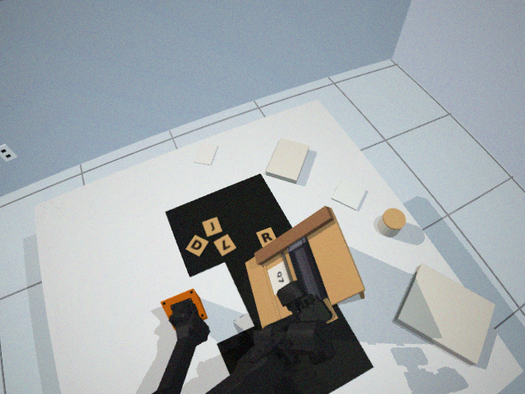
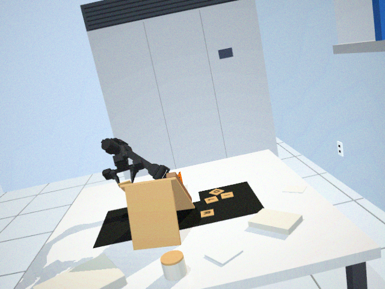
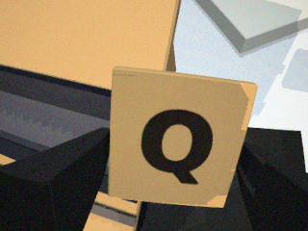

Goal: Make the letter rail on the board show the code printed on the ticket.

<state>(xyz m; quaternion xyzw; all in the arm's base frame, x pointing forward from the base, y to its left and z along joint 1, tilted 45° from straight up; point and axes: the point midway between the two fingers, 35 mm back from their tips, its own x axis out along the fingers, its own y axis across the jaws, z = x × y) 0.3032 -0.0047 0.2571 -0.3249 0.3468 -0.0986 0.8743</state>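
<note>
Now: gripper tip 40 mm past the white ticket, 160 mm to the right of it and 120 mm above it. The rest, counted from my gripper tip: pale box: 410 mm ahead, 150 mm to the right, 200 mm below; lidded jar: 410 mm ahead, 190 mm to the left, 180 mm below; black mat: 130 mm behind, 190 mm to the left, 210 mm below.
</note>
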